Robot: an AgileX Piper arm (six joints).
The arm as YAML. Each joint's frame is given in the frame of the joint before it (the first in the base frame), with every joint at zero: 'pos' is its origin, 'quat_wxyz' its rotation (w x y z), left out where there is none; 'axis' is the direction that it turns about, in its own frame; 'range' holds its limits. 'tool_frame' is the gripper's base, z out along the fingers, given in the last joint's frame.
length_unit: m
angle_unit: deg
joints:
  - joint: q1
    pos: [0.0, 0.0, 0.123]
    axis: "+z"
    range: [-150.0, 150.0]
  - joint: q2
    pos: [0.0, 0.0, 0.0]
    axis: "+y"
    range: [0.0, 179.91]
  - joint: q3
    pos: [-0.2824, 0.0, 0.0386]
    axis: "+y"
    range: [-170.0, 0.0]
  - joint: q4
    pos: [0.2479, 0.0, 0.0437]
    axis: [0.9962, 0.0, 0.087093]
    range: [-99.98, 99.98]
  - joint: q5
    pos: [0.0, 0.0, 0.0]
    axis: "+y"
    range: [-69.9, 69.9]
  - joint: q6
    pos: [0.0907, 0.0, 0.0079]
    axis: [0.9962, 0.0, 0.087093]
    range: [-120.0, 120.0]
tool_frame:
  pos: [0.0, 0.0, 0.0]
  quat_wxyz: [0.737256, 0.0, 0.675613, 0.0]
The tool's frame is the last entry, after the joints.
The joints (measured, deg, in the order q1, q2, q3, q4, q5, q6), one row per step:
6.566 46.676 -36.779 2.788 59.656 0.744
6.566 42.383 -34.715 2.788 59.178 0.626
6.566 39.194 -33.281 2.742 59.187 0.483
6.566 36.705 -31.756 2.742 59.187 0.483
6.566 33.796 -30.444 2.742 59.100 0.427
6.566 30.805 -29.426 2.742 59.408 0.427
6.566 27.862 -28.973 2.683 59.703 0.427
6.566 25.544 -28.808 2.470 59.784 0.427
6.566 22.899 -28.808 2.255 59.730 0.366
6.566 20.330 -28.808 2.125 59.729 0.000
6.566 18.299 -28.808 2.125 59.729 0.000
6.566 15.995 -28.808 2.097 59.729 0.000
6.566 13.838 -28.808 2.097 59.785 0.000
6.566 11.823 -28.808 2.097 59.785 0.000
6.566 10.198 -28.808 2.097 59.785 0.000
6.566 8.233 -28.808 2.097 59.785 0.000
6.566 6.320 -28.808 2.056 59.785 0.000
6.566 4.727 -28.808 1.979 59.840 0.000
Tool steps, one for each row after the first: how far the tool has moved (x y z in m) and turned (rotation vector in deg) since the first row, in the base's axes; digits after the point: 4 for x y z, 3 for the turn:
-0.0132 -0.0015 -0.0013 0.256 -2.700 0.082
-0.0230 -0.0027 -0.0028 0.343 -4.453 0.211
-0.0308 -0.0036 -0.0064 0.452 -5.411 0.209
-0.0391 -0.0046 -0.0086 0.614 -7.090 0.252
-0.0476 -0.0055 -0.0100 0.801 -8.745 0.264
-0.0554 -0.0065 -0.0088 0.988 -10.933 0.273
-0.0612 -0.0075 -0.0071 1.008 -13.016 0.266
-0.0677 -0.0085 -0.0043 1.063 -15.728 0.292
-0.0743 -0.0095 -0.0019 1.015 -18.333 0.568
-0.0795 -0.0101 -0.0002 1.236 -20.352 0.549
-0.0856 -0.0108 0.0015 1.459 -22.645 0.524
-0.0913 -0.0115 0.0028 1.689 -24.734 0.506
-0.0967 -0.0121 0.0038 1.909 -26.737 0.486
-0.1010 -0.0126 0.0046 2.087 -28.352 0.470
-0.1063 -0.0132 0.0053 2.302 -30.305 0.451
-0.1115 -0.0138 0.0058 2.471 -32.211 0.424
-0.1158 -0.0144 0.0060 2.563 -33.748 0.393

